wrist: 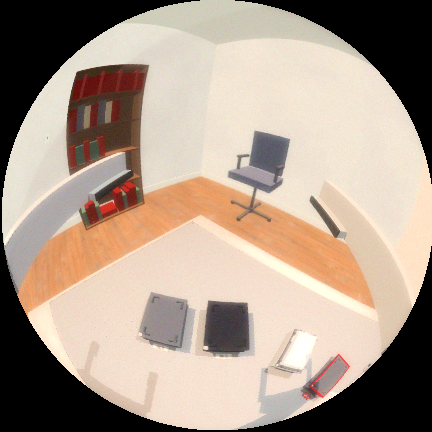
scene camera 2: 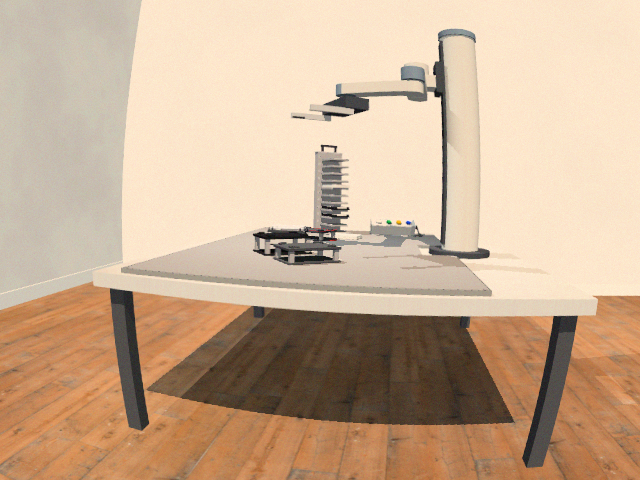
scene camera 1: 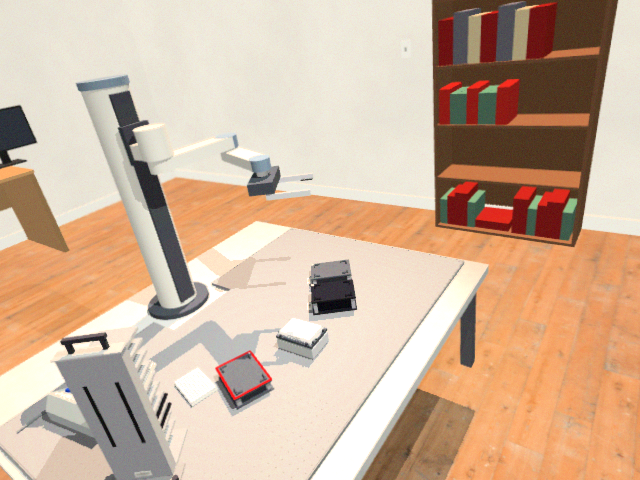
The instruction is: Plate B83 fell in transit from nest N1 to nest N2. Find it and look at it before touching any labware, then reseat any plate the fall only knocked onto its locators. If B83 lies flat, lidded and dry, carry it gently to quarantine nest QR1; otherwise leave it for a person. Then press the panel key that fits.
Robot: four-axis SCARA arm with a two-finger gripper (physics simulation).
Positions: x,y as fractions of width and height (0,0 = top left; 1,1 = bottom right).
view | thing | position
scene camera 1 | white plate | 0.47,0.69
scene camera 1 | button box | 0.10,0.85
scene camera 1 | white shaker station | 0.48,0.73
